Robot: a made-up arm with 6 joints.
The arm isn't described. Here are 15 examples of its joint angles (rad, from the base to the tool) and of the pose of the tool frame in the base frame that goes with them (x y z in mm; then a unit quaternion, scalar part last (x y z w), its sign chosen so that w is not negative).
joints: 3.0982 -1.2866 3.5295 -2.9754 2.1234 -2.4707
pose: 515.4 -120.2 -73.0 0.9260 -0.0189 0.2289 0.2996
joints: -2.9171 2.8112 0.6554 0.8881 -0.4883 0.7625
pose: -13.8 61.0 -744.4 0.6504 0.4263 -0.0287 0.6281
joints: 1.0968 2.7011 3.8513 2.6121 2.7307 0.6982
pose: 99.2 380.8 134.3 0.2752 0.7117 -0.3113 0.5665
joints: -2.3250 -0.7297 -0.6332 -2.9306 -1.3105 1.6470
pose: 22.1 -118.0 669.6 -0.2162 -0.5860 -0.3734 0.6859
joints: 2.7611 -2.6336 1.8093 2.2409 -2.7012 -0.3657
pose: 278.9 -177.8 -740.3 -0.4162 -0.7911 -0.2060 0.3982
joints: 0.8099 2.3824 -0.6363 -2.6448 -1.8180 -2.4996
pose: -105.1 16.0 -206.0 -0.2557 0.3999 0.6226 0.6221
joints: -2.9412 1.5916 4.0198 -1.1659 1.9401 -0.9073
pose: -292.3 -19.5 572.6 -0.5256 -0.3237 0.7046 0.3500
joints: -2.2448 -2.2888 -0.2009 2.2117 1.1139 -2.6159
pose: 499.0 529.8 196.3 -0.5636 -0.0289 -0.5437 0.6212
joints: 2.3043 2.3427 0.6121 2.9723 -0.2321 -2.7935
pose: -310.6 198.7 -631.7 -0.6543 0.2035 0.6836 0.2513
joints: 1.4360 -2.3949 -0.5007 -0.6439 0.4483 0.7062
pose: 14.4 -483.8 246.7 0.6586 -0.6096 0.2021 0.3921
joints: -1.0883 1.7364 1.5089 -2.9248 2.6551 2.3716
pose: 551.1 -843.6 1.3 -0.4646 -0.7423 0.4661 0.1264
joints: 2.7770 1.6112 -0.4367 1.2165 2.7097 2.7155
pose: -406.0 191.7 -249.8 0.3133 -0.7403 0.5263 0.2771
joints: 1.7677 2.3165 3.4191 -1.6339 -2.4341 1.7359
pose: -145.9 699.4 189.6 0.1087 0.5617 -0.6822 0.4553
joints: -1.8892 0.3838 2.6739 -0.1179 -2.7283 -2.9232
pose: -69.9 102.2 1099.8 -0.6118 0.7465 0.2485 0.0818
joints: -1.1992 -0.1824 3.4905 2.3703 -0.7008 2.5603
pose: -100.8 454.5 493.9 0.4497 0.4401 -0.7700 0.1061
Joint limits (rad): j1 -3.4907..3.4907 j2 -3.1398..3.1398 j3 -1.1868..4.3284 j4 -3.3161..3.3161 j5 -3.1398..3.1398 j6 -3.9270..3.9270
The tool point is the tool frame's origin. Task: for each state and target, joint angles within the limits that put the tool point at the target. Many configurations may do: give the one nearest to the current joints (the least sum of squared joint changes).
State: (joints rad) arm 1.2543 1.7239 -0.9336 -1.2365 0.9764 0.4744
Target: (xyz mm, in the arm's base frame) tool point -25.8 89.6 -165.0
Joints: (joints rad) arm 1.7005 1.9731 -0.6051 -1.7125 0.9764 0.4744
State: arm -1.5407 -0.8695 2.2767 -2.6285 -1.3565 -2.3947
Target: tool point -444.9 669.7 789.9
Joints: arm -0.8790 -0.6792 2.2995 -2.5931 -1.3565 -2.3947
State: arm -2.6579 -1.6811 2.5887 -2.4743 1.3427 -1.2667
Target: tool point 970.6 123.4 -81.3
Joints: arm -2.9429 -1.7352 2.0248 -2.3646 1.3427 -1.2667
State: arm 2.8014 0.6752 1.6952 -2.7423 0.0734 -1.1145
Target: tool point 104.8 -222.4 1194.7
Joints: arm 2.4108 -0.0268 2.0843 -2.8773 0.0734 -1.1145
